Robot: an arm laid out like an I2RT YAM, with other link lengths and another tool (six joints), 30 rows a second.
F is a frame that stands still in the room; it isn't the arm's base.
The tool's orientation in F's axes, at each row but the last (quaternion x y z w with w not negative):
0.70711, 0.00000, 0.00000, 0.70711
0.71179, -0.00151, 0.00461, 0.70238
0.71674, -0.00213, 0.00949, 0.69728
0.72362, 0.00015, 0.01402, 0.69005
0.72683, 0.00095, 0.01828, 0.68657
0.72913, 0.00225, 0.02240, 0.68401
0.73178, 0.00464, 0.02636, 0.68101
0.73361, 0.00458, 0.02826, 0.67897
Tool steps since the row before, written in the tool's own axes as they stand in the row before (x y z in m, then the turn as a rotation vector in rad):
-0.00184, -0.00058, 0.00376, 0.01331, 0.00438, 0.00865
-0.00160, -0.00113, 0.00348, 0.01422, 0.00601, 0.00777
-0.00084, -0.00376, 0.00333, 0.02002, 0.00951, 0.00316
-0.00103, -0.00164, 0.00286, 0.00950, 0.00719, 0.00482
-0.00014, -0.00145, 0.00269, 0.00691, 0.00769, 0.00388
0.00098, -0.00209, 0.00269, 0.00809, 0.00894, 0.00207
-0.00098, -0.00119, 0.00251, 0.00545, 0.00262, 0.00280
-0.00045, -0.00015, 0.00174, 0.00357, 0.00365, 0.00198
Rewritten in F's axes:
-0.00184, -0.00376, -0.00058, 0.01331, -0.00865, 0.00438
-0.00157, -0.00347, -0.00119, 0.01420, -0.00779, 0.00603
-0.00074, -0.00323, -0.00386, 0.01989, -0.00322, 0.00975
-0.00094, -0.00280, -0.00179, 0.00946, -0.00497, 0.00714
-0.00003, -0.00261, -0.00160, 0.00683, -0.00413, 0.00763
0.00113, -0.00252, -0.00223, 0.00791, -0.00236, 0.00903
-0.00083, -0.00246, -0.00140, 0.00549, -0.00275, 0.00259
-0.00036, -0.00174, -0.00030, 0.00354, -0.00210, 0.00361

